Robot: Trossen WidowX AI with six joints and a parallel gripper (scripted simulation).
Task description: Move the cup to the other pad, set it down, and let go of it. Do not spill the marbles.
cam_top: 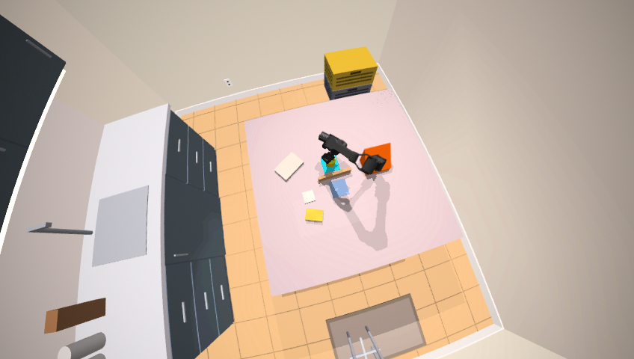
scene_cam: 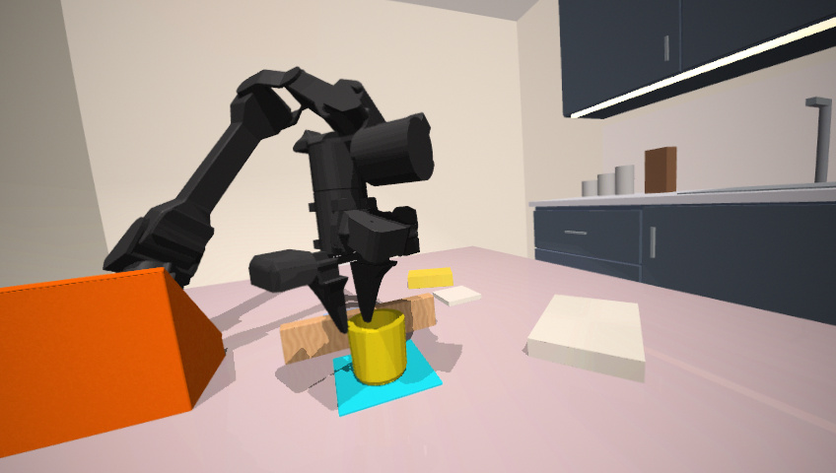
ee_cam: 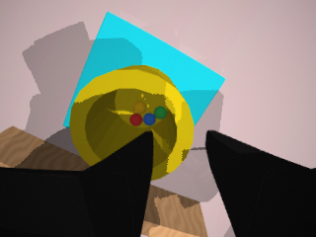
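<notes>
My gripper tip is 40 mm above the yellow cup, 20 mm short of it and 10 mm to the right of it. From my gripper tip the other things lie so: small white tile (230 mm ahead, 210 mm to the left, 70 mm below); pale blue pad (200 mm to the left, 80 mm below, 10 mm ahead); wooden bar (110 mm to the left, 60 mm below, 20 mm ahead).
</notes>
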